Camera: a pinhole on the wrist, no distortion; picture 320 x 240 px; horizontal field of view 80.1 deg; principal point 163.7 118.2 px. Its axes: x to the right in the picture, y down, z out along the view. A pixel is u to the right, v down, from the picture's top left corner.
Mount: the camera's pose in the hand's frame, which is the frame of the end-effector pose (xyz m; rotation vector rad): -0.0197 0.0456 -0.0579 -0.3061 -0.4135 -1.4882
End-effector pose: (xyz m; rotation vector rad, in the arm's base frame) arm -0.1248 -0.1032 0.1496 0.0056 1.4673 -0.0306
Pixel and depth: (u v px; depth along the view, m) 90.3 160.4 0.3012
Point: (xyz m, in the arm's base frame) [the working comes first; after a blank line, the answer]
In the camera's frame: -0.1161 0.0668 0.3012

0.0460 0.1801 0.1429
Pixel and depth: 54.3 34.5 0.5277
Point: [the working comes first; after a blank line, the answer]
In the camera's frame: -0.3033 -0.2320 0.5277

0.1205 0.4314 0.4699
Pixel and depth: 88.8 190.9 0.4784
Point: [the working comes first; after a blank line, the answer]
In the camera's frame: -0.1883 0.1827 0.4784

0.1914 0.3259 0.0557
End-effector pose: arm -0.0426 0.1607 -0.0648 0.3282 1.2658 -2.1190
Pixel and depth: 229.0 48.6 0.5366
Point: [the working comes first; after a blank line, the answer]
In the camera's frame: 0.1841 -0.1962 0.5366

0.2693 -0.1972 0.2379
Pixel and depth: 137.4 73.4 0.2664
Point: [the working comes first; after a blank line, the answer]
In the camera's frame: -0.0368 -0.0627 0.2664

0.1767 0.0011 -0.0650
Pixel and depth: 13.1 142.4 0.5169
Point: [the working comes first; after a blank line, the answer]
In the camera's frame: -0.4090 0.0657 0.5169

0.3982 -0.2416 -0.3963
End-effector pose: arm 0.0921 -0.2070 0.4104 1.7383 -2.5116 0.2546
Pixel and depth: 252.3 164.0 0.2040
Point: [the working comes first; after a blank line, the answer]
In the camera's frame: 0.0950 0.0491 0.2040

0.0407 -0.2339 0.2414
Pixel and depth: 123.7 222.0 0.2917
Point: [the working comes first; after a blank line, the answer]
In the camera's frame: -0.0613 0.1591 0.2917

-0.1670 -0.2624 0.2252
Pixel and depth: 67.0 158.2 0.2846
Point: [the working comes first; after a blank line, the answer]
In the camera's frame: -0.1446 0.0598 0.2846

-0.1932 -0.1380 0.2516
